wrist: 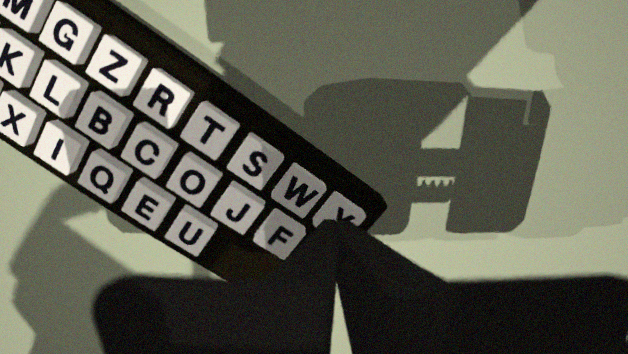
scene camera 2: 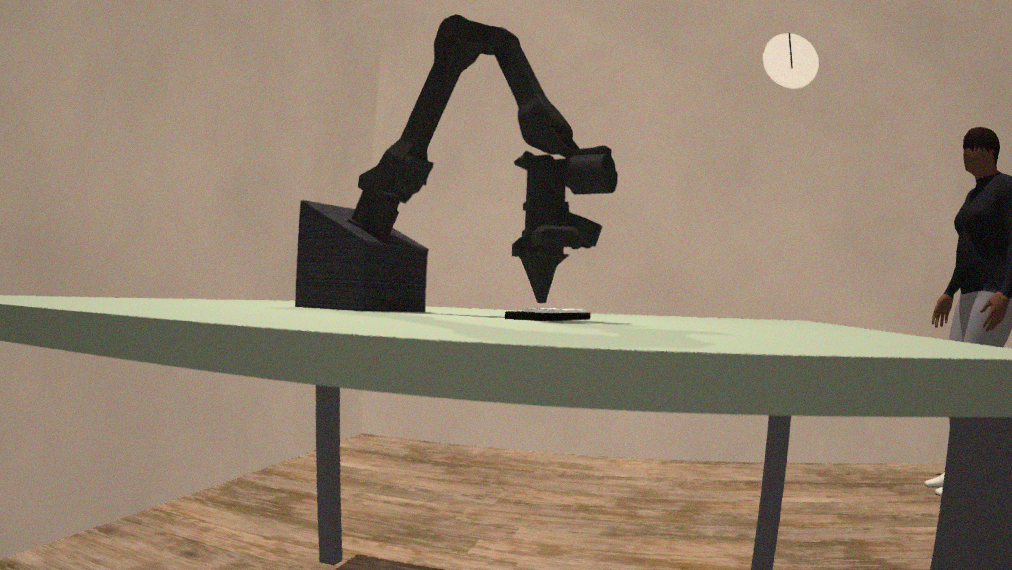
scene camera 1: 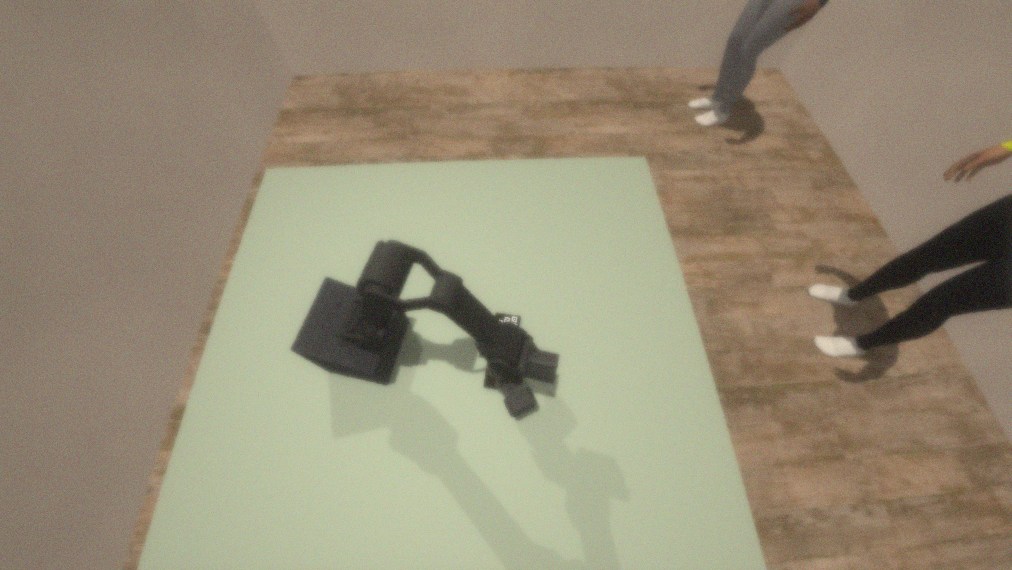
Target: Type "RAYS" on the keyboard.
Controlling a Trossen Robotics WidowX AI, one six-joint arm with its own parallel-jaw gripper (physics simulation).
Scene:
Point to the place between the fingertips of my gripper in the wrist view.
At 334,232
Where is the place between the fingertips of my gripper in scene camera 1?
504,381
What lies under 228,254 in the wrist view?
A black keyboard.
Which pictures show my gripper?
The wrist view, scene camera 2 and scene camera 1: all of them.

